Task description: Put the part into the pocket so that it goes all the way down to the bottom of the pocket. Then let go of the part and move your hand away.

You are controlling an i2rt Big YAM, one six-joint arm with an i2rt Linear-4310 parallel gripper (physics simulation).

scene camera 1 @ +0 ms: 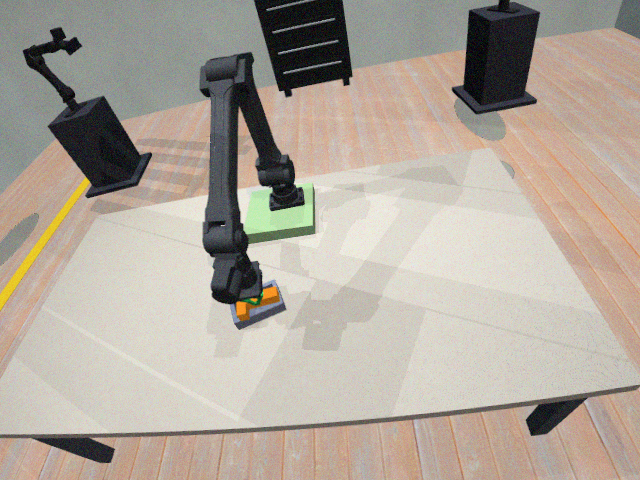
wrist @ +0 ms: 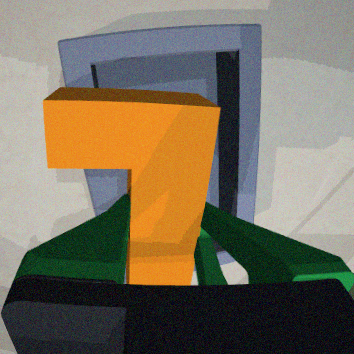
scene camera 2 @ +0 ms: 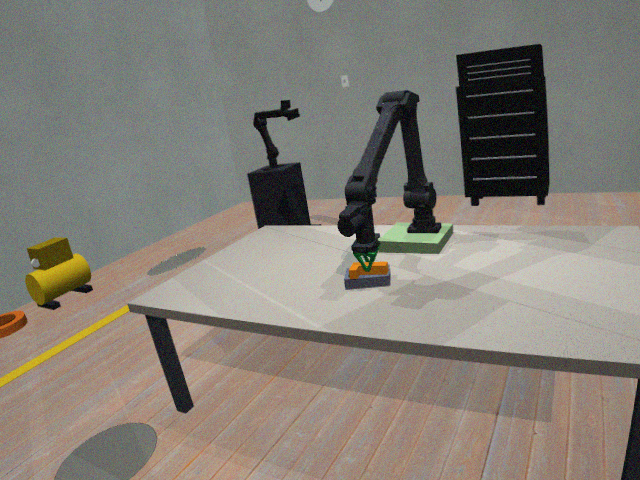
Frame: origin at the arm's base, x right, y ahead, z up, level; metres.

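Seen in the pictures: gripper, fingertip midpoint: (scene camera 1: 257, 299) (wrist: 161, 208) (scene camera 2: 369, 268); arm's base, origin of the base link: (scene camera 1: 287, 200) (scene camera 2: 424, 229).
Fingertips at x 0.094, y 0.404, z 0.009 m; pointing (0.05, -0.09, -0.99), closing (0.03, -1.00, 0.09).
Offsets run from my fingertips to a thing's middle. Level surfaces: height alone.
The part is an orange L-shaped piece {dx -0.004, dy +0.015, dz +0.002 m} (scene camera 1: 269, 296) (scene camera 2: 381, 268) (wrist: 165, 145). The pocket is the hollow in a blue-grey block {dx +0.011, dy -0.009, dz -0.032 m} (scene camera 1: 262, 315) (scene camera 2: 368, 282) (wrist: 160, 43) on the table. My gripper (scene camera 1: 253, 299) (scene camera 2: 366, 268) (wrist: 161, 208) has green fingers and is shut on the long arm of the part. The part looks about level over the block and stands up above its rim in scene camera 2. In the wrist view, pocket floor shows beyond the part and a dark strip to its right; the short arm overlaps the left wall. The part's underside is hidden.
The arm stands on a green base plate (scene camera 1: 281, 222) (scene camera 2: 410, 242) behind the block on the pale table {dz -0.050 m} (scene camera 1: 465, 310) (scene camera 2: 491, 320). A black drawer cabinet (scene camera 1: 310, 49) (scene camera 2: 504, 124) and a second arm on a dark pedestal (scene camera 1: 98, 144) (scene camera 2: 279, 196) stand beyond the table.
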